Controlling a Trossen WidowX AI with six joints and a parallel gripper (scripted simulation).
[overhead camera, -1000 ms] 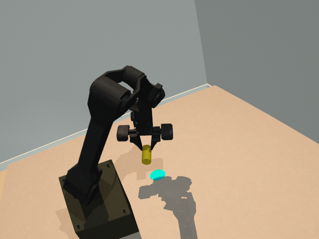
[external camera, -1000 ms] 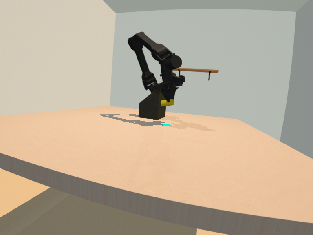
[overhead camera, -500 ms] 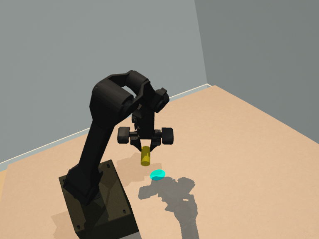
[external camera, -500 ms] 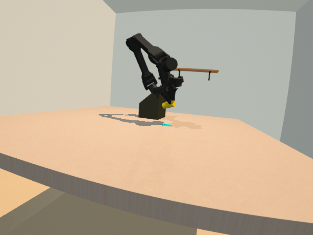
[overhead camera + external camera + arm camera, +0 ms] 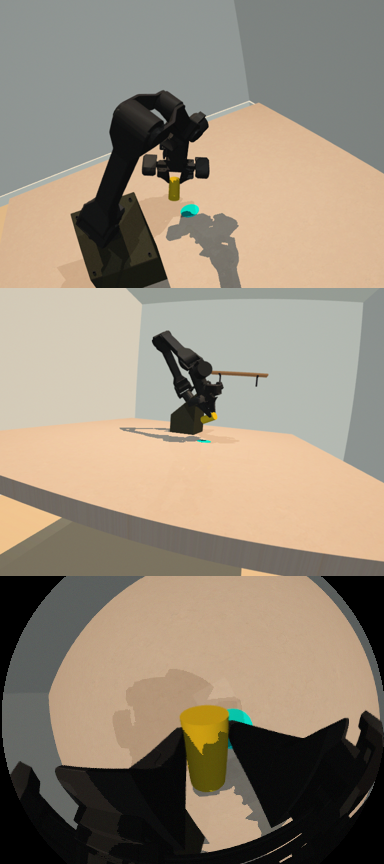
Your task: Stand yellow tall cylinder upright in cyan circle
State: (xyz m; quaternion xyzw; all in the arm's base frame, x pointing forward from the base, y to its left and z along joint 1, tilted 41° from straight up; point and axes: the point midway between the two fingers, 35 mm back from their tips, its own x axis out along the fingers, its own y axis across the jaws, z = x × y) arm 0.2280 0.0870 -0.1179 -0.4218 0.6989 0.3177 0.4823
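Now: the cyan circle 20 mm ahead of my gripper tip, 20 mm to the right of it and 110 mm below it. Round my gripper tip: yellow tall cylinder (10 mm behind, 20 mm to the right, 10 mm below).
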